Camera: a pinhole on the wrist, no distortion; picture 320 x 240 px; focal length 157.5 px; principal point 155.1 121.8 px. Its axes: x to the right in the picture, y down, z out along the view. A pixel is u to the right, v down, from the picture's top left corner.
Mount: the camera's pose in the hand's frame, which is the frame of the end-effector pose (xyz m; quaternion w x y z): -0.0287 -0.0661 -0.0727 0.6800 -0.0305 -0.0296 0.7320
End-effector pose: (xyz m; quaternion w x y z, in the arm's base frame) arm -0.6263 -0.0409 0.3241 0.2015 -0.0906 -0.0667 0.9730
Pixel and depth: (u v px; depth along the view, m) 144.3 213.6 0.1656
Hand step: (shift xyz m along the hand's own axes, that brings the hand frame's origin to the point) -0.1378 -0.0848 0.0842
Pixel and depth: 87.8 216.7 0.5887
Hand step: -0.4127 -0.3441 0.4849
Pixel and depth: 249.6 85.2 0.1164
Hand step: -0.0168 0.0053 0.0453
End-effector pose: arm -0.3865 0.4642 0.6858 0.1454 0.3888 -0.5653 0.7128
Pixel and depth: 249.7 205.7 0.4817
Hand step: -0.3458 0.2027 0.3842
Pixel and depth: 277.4 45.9 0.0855
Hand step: 0.0001 0.0030 0.0157
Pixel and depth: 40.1 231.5 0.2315
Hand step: -0.1962 -0.2470 0.1450
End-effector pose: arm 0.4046 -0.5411 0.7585 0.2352 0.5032 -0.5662 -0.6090
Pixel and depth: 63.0 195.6 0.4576
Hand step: -0.2610 -0.3496 0.3662
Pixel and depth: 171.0 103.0 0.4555
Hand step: -0.0167 -0.0171 0.3856
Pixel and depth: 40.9 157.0 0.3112
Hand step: -0.1077 -0.2968 0.2325
